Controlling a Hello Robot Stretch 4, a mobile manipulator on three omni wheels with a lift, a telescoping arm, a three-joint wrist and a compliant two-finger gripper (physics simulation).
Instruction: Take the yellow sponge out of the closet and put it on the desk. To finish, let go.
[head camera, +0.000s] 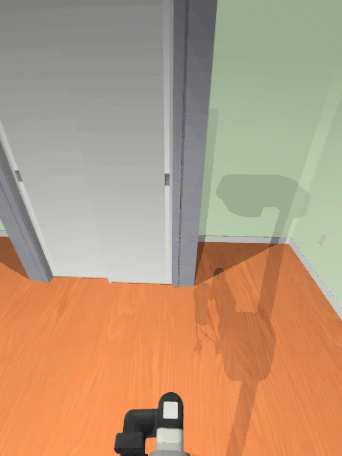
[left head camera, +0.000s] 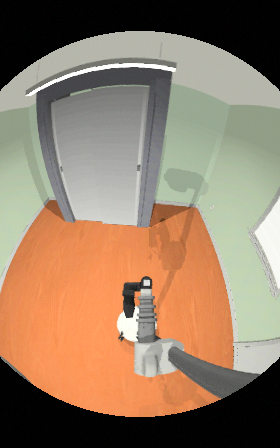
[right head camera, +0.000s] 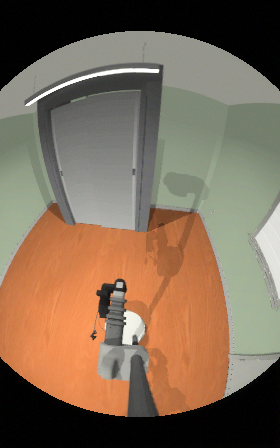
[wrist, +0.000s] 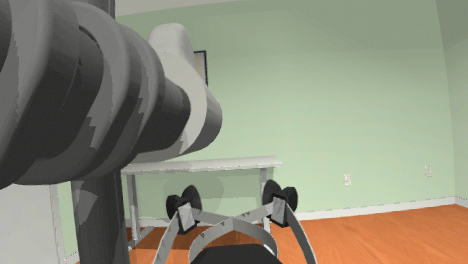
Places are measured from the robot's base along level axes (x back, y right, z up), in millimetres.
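Where they show: gripper, fingertip midpoint: (left head camera: 129, 341) (wrist: 231, 197); robot's base, link origin: (left head camera: 135, 323) (right head camera: 125, 327).
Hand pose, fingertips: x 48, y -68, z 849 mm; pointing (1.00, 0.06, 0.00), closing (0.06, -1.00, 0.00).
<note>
Each offset is from my fingertips to the top centre of the thing. "*": to the spot under its first point. Level surfaces: height alone.
The closet @[* dy +188, dx -1556, dz +364 mm] (head camera: 194, 150) (left head camera: 157, 150) (right head camera: 150, 150) has a dark grey frame, and its pale sliding doors @[* dy -426, dx -1581, dz +355 mm] (head camera: 100, 150) (left head camera: 100, 155) (right head camera: 95, 160) are shut, with a small recessed pull near each side. The inside of the closet is hidden, and the yellow sponge does not show. The desk @[dz -157 mm] (wrist: 225, 163), a light top on grey legs, stands against the green wall in the wrist view. My gripper (wrist: 231, 197) is open, its two black pads apart with nothing between them. It hangs beside the partly extended arm, well away from the closet.
The telescoping arm (left head camera: 146, 315) (right head camera: 116, 320) reaches forward over the round white base (right head camera: 134, 327). Orange wood floor @[dz -877 mm] (head camera: 90, 360) lies between the robot and the closet. A green wall (head camera: 265, 125) stands right of the closet. A framed picture (wrist: 201, 67) hangs above the desk.
</note>
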